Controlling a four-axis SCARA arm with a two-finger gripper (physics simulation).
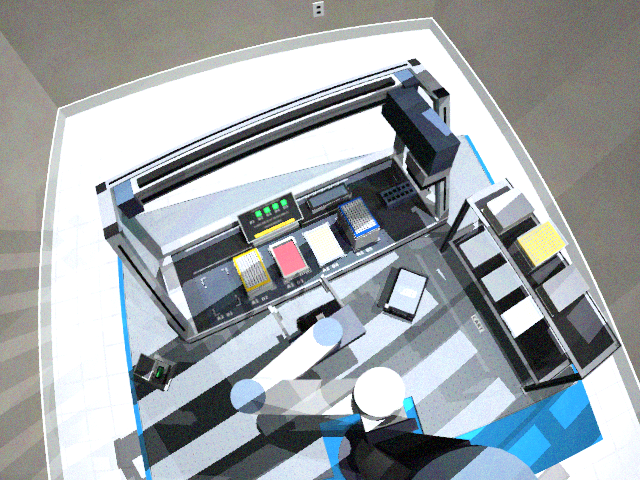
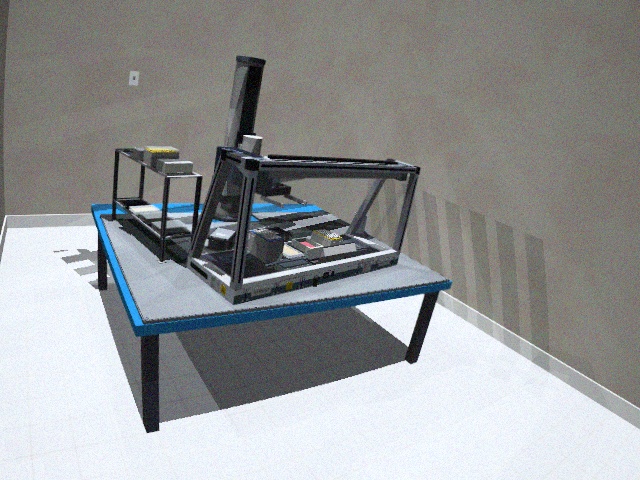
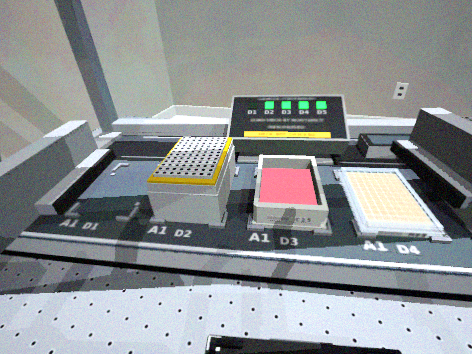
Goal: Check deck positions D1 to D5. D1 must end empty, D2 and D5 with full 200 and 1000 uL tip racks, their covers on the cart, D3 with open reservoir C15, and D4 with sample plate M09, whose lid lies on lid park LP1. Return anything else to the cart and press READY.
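Frame: origin at the arm's base, x ahead, y left, z up, level; centimetres.
Seen in the pictures: gripper, fingertip midpoint: (image 1: 296, 291) (image 2: 295, 204) (image 3: 248, 133).
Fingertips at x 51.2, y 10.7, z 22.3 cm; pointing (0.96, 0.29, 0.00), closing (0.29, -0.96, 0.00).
Offsets run from my fingertips to a thing's top centre. "*": to the spot under its first point.
My gripper (image 1: 296, 293) (image 3: 248, 133) is open and empty above the bench, before the deck's front edge. D1 (image 3: 102, 187) holds its corner brackets and no labware. On D2 stands an uncovered yellow-rimmed tip rack @(dx +14.2, dy +11.8, dz -9.8 cm) (image 1: 251, 269) (image 3: 195, 159). On D3 an open reservoir @(dx +16.5, dy -0.4, dz -13.1 cm) (image 1: 289, 256) (image 3: 287, 186) holds red liquid; its label is blurred. On D4 lies a lidless plate @(dx +18.8, dy -12.6, dz -14.8 cm) (image 1: 324, 242) (image 3: 392, 197) with pale yellow wells. On D5 stands an uncovered blue-rimmed rack (image 1: 359, 217) (image 2: 268, 242). A white-topped piece @(dx -4.5, dy -33.5, dz -15.3 cm) (image 1: 408, 290) lies on a black stand; its label is unreadable. The READY button box @(* dx -10.9, dy +48.0, dz -12.6 cm) (image 1: 160, 372) is far left.
A black block @(* dx -1.7, dy -4.3, dz -16.1 cm) (image 3: 300, 345) is partly hidden under my hand. The cart @(dx -19.0, dy -64.4, dz +14.5 cm) (image 1: 457, 227) (image 2: 164, 222) at the right bears grey and white pieces and a yellow-topped box @(dx -12.7, dy -63.1, dz +21.0 cm) (image 1: 541, 242). The status panel @(* dx +29.9, dy +1.8, dz -9.6 cm) (image 1: 271, 217) (image 3: 287, 117) shows D2 to D5 green, D1 dark. Gantry posts flank the deck.
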